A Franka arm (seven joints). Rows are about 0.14 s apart.
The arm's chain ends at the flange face. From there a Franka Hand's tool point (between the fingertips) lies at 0.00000 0.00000 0.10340 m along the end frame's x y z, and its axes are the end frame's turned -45 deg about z.
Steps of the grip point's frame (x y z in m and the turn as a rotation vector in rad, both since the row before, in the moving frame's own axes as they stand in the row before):
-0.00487, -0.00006, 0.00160, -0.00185, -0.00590, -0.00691
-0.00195, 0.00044, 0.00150, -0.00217, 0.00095, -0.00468
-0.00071, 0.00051, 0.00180, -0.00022, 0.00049, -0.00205
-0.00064, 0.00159, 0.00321, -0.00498, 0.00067, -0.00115
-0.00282, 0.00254, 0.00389, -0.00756, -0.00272, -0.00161
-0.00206, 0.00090, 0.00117, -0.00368, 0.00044, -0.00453
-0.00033, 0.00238, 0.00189, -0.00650, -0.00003, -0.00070
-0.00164, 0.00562, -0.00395, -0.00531, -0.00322, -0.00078
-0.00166, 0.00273, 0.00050, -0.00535, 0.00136, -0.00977
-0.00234, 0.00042, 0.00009, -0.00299, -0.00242, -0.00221
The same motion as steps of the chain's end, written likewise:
-0.00319, 0.00283, 0.00160, -0.00548, -0.00286, -0.00691
-0.00130, 0.00160, 0.00150, -0.00086, 0.00221, -0.00468
-0.00019, 0.00088, 0.00180, 0.00019, 0.00050, -0.00205
0.00026, 0.00126, 0.00321, -0.00305, 0.00400, -0.00115
-0.00055, 0.00304, 0.00389, -0.00727, 0.00342, -0.00161
-0.00112, 0.00186, 0.00117, -0.00229, 0.00291, -0.00453
0.00098, 0.00144, 0.00189, -0.00462, 0.00457, -0.00070
0.00266, 0.00451, -0.00395, -0.00603, 0.00148, -0.00078
0.00026, 0.00281, 0.00050, -0.00282, 0.00474, -0.00977
-0.00140, 0.00156, 0.00009, -0.00383, 0.00040, -0.00221

